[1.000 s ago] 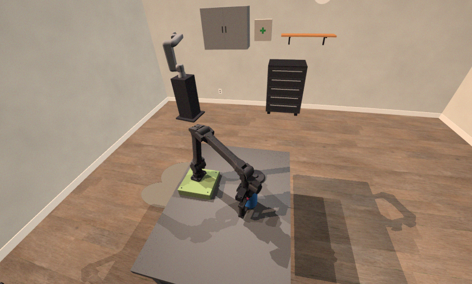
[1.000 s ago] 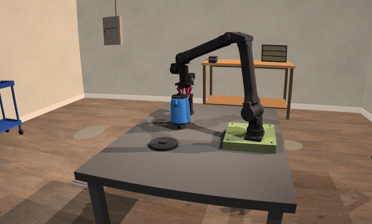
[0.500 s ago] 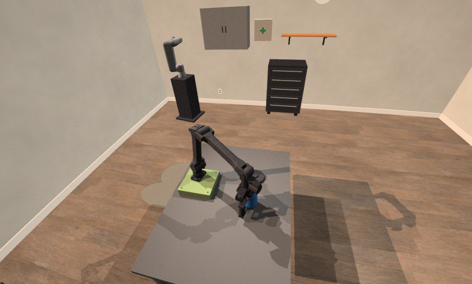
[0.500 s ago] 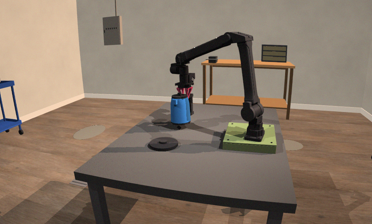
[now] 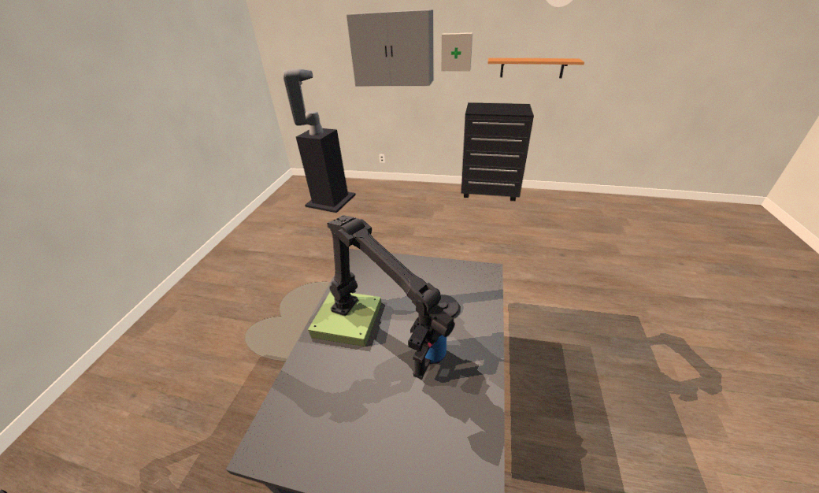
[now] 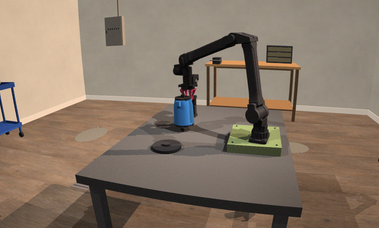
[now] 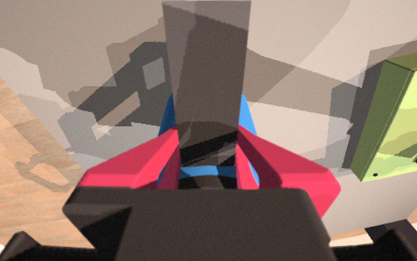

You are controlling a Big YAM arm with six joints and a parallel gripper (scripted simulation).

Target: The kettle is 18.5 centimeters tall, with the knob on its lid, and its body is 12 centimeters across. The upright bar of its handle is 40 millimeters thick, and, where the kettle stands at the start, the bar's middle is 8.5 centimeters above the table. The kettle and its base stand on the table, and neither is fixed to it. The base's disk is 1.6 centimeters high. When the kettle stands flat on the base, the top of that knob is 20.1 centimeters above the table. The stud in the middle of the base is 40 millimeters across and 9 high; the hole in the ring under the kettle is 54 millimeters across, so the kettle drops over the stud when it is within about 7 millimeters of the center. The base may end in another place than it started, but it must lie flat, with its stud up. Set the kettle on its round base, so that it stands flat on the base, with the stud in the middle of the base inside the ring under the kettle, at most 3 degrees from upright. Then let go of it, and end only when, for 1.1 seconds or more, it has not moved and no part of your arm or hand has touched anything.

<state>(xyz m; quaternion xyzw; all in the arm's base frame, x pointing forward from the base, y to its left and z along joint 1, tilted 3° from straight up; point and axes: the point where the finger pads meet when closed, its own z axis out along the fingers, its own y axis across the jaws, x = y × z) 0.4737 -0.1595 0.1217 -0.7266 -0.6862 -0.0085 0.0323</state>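
My gripper is now 3 cm to the right of the blue kettle and 5 cm above it. Round my hand: round black base 4 cm behind, 34 cm to the left, 17 cm below.
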